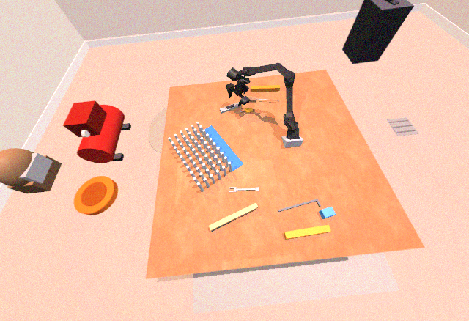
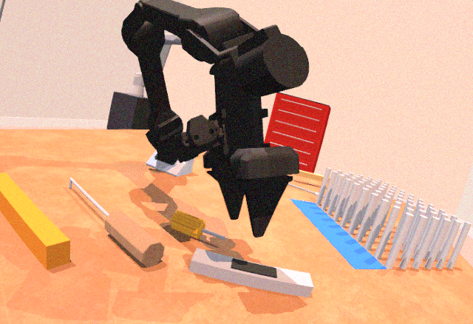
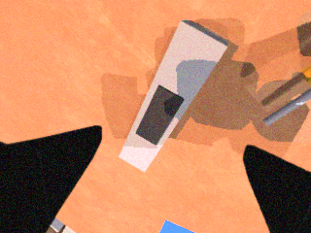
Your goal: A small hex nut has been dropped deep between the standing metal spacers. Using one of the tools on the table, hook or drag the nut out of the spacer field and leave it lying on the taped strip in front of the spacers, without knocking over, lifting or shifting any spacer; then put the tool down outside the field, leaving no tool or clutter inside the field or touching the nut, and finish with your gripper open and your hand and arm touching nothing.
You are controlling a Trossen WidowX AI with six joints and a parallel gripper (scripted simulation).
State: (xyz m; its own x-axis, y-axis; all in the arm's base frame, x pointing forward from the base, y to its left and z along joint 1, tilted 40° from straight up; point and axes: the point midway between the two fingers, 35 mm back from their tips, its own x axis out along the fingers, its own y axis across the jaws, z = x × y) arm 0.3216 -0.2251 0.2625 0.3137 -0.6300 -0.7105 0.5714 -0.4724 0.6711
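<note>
Right now the yellow-handled screwdriver is 9 cm behind my gripper tip, 5 cm to the left of it and 5 cm below it. The rest, counted from my gripper tip: hex nut (36 cm to the left, 28 cm ahead, 6 cm below); then blue taped strip (31 cm to the left, 13 cm ahead, 7 cm below); then wooden-handled tool (23 cm behind, 5 cm below, 4 cm to the right).
</note>
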